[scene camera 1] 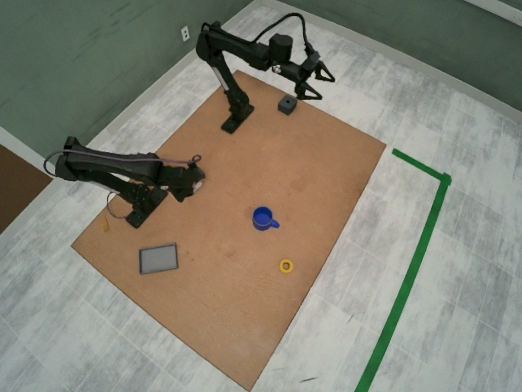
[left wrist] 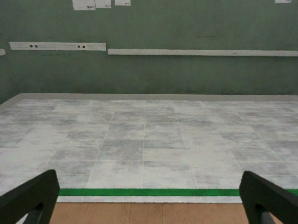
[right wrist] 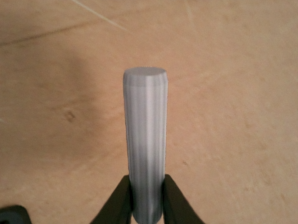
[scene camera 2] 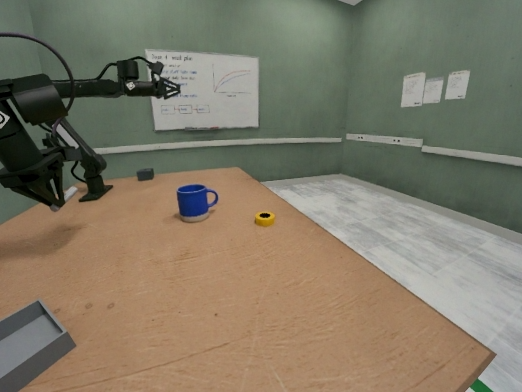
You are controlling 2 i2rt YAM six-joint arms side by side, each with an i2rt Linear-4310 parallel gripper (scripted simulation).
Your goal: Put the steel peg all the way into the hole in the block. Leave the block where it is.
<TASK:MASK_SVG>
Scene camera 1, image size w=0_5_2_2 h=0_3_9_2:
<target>my left gripper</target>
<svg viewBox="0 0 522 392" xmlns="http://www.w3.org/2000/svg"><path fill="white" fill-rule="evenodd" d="M309 43L304 49L308 57L301 65L291 61L290 65L287 65L285 68L284 78L295 83L294 93L297 94L296 99L322 100L323 96L305 81L311 78L313 72L316 74L315 80L335 83L336 79L321 60L318 60L308 71L302 67L315 52L313 46Z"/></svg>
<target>grey tray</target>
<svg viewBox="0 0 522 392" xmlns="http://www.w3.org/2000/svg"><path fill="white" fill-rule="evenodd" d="M177 244L171 243L138 249L139 274L145 275L179 269Z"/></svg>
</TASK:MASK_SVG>
